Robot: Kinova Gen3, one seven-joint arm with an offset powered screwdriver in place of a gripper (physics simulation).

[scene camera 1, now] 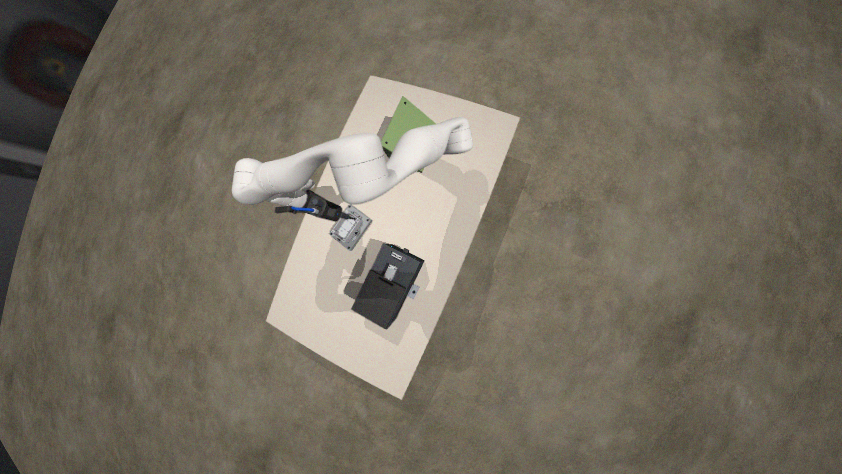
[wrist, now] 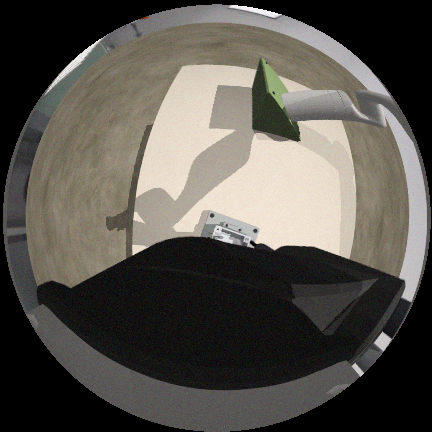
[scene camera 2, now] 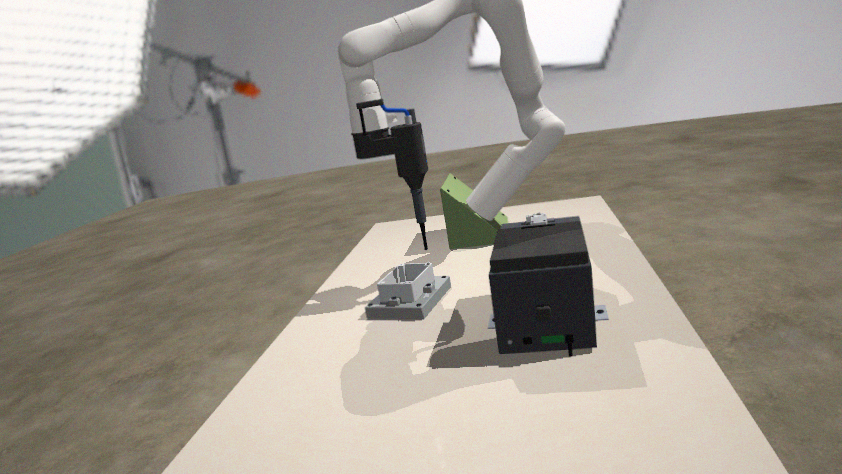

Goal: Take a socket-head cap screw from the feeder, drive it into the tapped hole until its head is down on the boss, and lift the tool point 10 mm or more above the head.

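My screwdriver, the gripper here (scene camera 2: 425,247) (scene camera 1: 352,217) (wrist: 253,244), points down with its thin black bit a little above the far right rim of the light grey open housing (scene camera 2: 395,292) (scene camera 1: 346,227) in scene camera 2. It has no fingers, and the tip is too small to tell if a screw is on it. The housing sits on a grey fixture plate (scene camera 2: 393,313) (wrist: 212,223). The tapped hole, boss and any screw head inside cannot be made out. The black screw feeder (scene camera 2: 542,294) (scene camera 1: 380,299) stands beside the fixture, with a small light grey part (scene camera 2: 536,219) (scene camera 1: 390,270) on top.
A green wedge mount (scene camera 2: 465,226) (scene camera 1: 403,122) (wrist: 265,107) carries the white arm (scene camera 2: 509,176) (scene camera 1: 359,167) (wrist: 315,105) at the back of the pale table top (scene camera 2: 282,412). Metal tabs (scene camera 2: 601,312) (scene camera 1: 414,291) stick out from the feeder's side. The dark tool body (wrist: 200,310) fills the lower wrist view.
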